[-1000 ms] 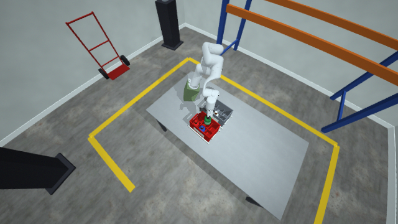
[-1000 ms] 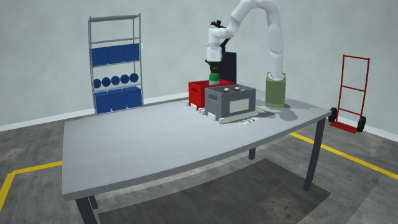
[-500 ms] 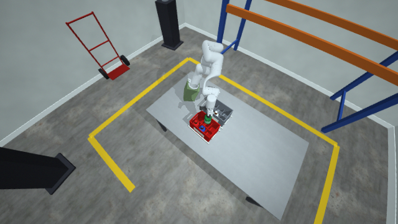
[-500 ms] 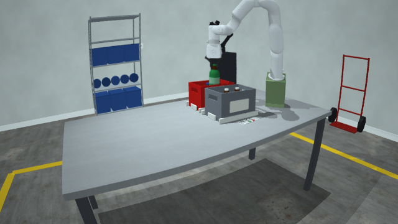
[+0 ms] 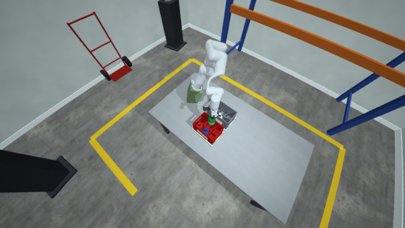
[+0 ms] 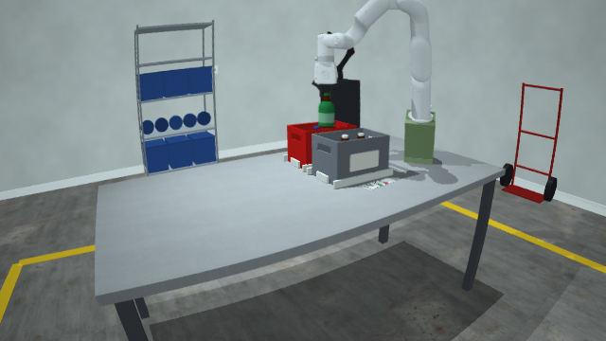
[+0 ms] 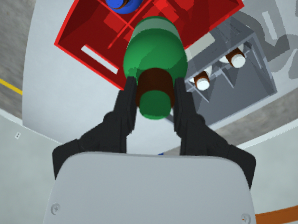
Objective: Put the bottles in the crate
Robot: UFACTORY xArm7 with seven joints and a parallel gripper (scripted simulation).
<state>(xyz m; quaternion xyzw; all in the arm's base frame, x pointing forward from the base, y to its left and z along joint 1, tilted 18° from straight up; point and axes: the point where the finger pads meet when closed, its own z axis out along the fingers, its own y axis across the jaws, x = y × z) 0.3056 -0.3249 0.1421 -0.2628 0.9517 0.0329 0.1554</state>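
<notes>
The green-labelled bottle lies 7 cm below my hand. Round my hand: red crate: 24 cm below, 4 cm to the right, 1 cm behind; then red bottle: 24 cm below, 10 cm behind, 7 cm to the right; then blue-capped bottle: 24 cm below, 9 cm to the right, 2 cm behind.
</notes>
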